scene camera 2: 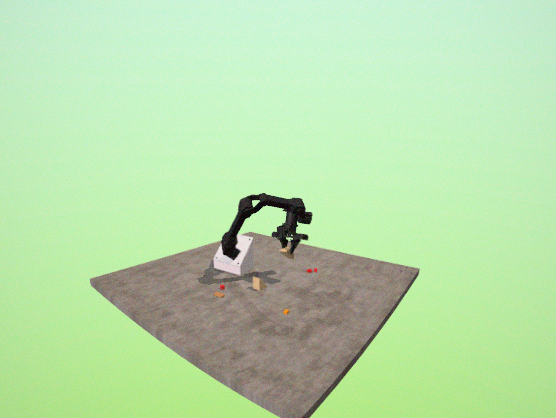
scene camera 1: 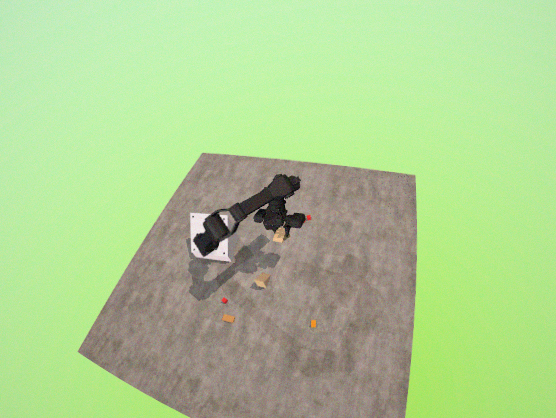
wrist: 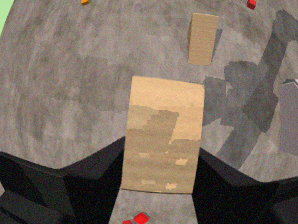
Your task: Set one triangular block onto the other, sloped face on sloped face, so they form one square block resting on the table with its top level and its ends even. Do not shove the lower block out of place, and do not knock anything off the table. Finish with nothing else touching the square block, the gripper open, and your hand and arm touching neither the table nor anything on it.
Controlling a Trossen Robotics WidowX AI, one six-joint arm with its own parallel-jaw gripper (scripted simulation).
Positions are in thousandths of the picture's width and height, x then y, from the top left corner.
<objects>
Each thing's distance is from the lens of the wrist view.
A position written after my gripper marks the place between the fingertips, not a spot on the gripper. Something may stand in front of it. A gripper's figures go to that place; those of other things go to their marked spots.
my gripper (wrist: 532,654): 0.10 m
tan triangular block (wrist: 549,618): 0.08 m
tan triangular block (wrist: 680,141): 0.25 m
</objects>
